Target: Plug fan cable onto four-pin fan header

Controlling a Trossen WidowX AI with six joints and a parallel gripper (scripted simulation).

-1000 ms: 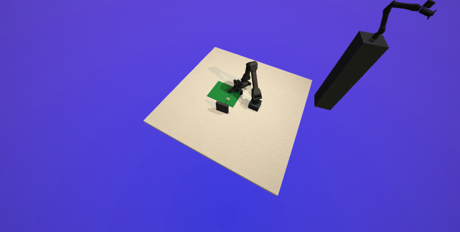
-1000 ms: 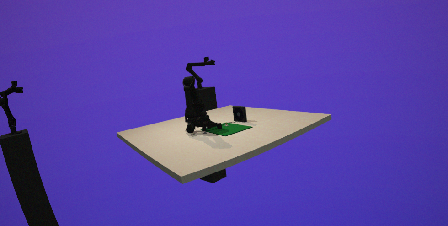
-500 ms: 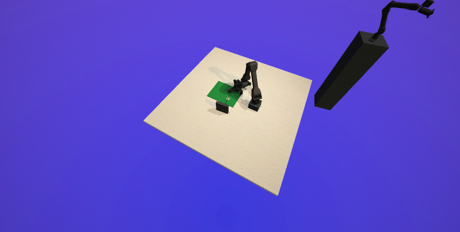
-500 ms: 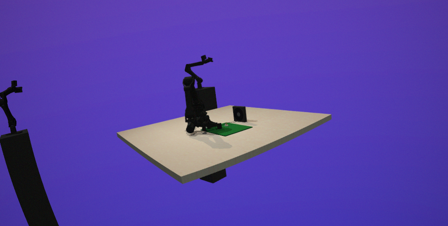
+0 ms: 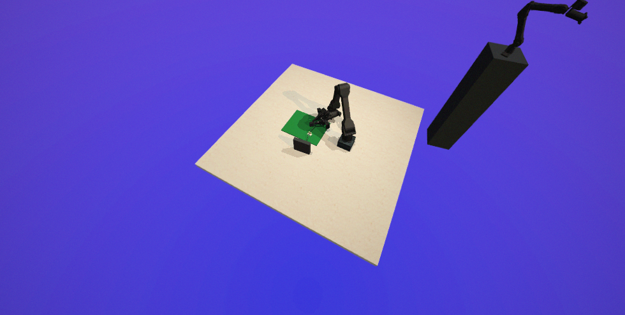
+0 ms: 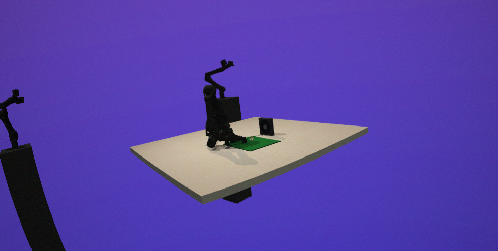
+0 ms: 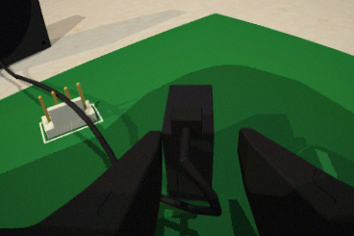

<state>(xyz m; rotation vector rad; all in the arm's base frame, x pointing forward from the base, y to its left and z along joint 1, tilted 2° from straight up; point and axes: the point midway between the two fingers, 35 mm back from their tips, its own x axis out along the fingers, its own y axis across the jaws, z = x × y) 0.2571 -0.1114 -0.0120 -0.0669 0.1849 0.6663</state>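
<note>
Right now the black fan plug is 10 mm ahead of my gripper tip, 10 mm to the left of it and 10 mm below it. Round my gripper tip: green board 50 mm ahead, 30 mm to the left, 50 mm below; black fan 240 mm to the left, 20 mm above; header 90 mm to the left, 40 mm below.
</note>
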